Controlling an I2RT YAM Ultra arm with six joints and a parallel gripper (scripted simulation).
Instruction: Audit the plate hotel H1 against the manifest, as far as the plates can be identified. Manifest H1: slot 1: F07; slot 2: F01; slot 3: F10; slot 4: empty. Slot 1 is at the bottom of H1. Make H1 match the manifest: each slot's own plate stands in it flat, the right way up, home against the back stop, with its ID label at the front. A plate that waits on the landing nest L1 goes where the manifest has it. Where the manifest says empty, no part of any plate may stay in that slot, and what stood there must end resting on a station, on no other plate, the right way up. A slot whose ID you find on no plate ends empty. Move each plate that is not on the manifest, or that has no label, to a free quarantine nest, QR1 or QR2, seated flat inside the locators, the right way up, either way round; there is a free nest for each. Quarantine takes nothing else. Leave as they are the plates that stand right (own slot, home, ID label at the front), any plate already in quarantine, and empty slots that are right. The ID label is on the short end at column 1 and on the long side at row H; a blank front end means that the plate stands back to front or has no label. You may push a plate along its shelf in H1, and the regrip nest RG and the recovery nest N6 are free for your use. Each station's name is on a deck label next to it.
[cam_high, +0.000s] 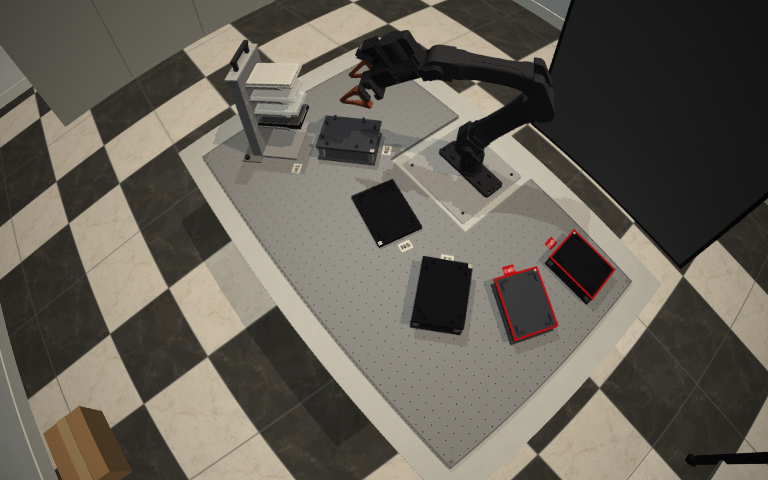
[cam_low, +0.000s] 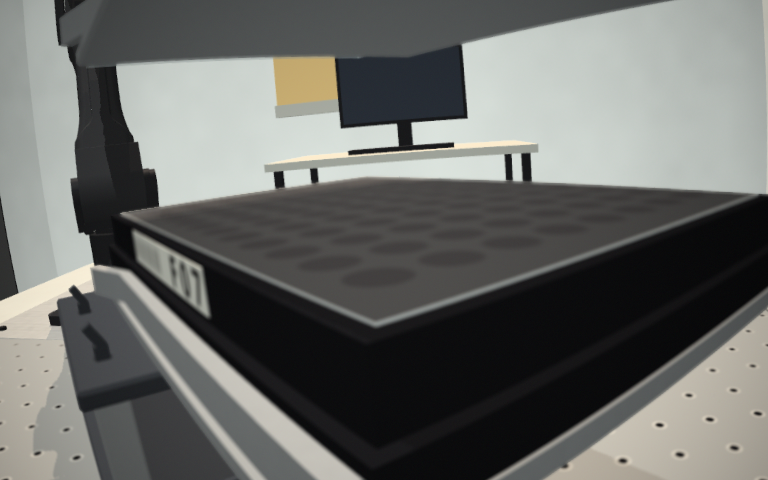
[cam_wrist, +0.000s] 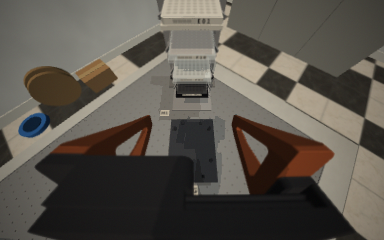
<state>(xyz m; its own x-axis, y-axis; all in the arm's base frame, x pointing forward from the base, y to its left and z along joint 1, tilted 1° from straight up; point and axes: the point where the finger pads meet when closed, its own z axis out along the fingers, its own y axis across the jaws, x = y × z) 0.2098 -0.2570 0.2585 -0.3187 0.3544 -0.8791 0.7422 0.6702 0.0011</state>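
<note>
Right now the white well plate is 13 cm ahead of my hand, 15 cm to the right of it and 3 cm above it. Also, from my hand: clear plate (13 cm ahead, 15 cm to the right, 7 cm below); black plate (13 cm ahead, 15 cm to the right, 13 cm below); regrip nest RG (1 cm ahead, 1 cm to the right, 19 cm below).
</note>
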